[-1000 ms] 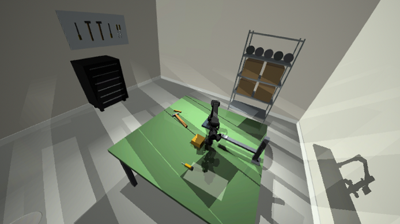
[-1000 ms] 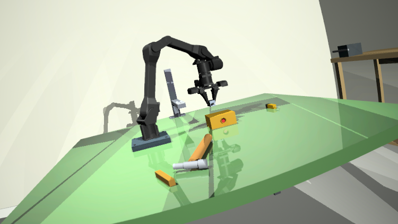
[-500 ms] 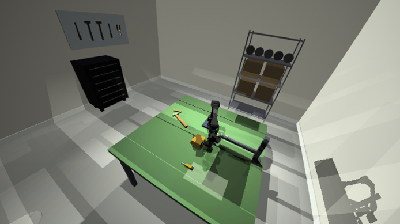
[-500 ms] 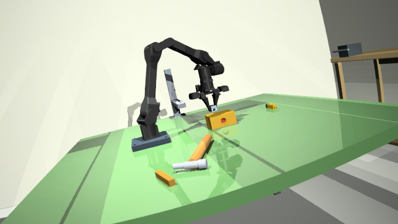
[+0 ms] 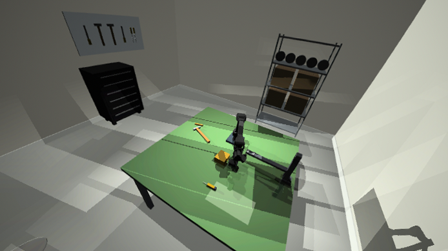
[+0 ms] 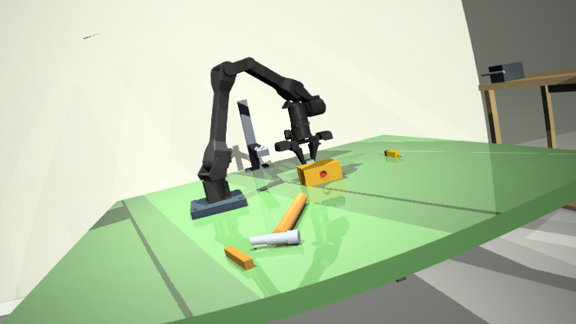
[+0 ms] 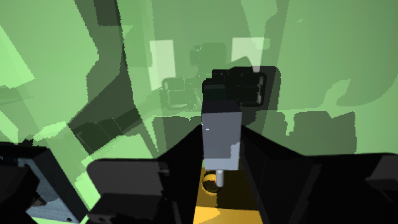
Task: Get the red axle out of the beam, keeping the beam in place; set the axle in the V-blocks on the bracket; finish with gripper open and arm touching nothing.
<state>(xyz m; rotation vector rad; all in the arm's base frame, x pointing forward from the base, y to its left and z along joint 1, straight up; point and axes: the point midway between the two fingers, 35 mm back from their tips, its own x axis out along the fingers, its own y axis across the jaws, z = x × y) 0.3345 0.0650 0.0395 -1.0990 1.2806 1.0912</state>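
My gripper tip is now 12 cm to the left of the orange beam and 3 cm past it. From my gripper tip the other things lie so: small wooden block 54 cm to the right, 43 cm behind, 2 cm below; then small grey block 2 cm to the right, 1 cm above; then screwdriver 26 cm ahead, 13 cm to the right, 2 cm below.
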